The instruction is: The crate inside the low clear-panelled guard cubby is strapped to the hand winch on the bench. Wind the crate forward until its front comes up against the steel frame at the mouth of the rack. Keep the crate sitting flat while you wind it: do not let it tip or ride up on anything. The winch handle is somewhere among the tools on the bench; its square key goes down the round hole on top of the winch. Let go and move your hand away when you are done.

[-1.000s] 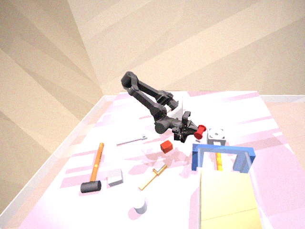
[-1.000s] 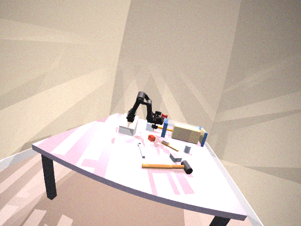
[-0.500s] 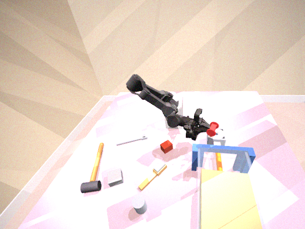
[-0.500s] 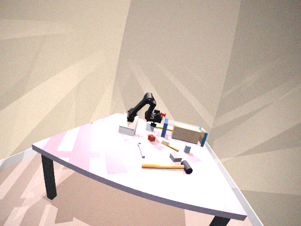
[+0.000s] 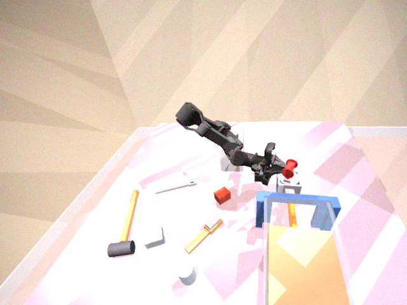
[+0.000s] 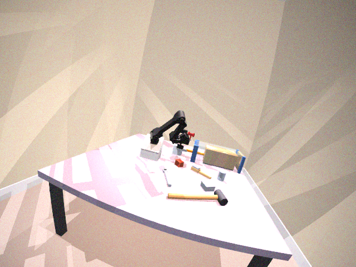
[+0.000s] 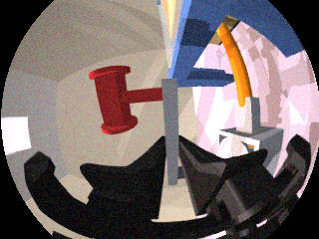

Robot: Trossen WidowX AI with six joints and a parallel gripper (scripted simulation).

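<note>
Now: the red knob 50 mm ahead of my gripper tip, 40 mm above it and 20 mm to the right of it. Also, from my gripper tip: grey winch: 150 mm below, 70 mm behind; frame: 110 mm ahead, 70 mm below; crank handle: 10 mm to the right, 10 mm ahead, 10 mm above.
</note>
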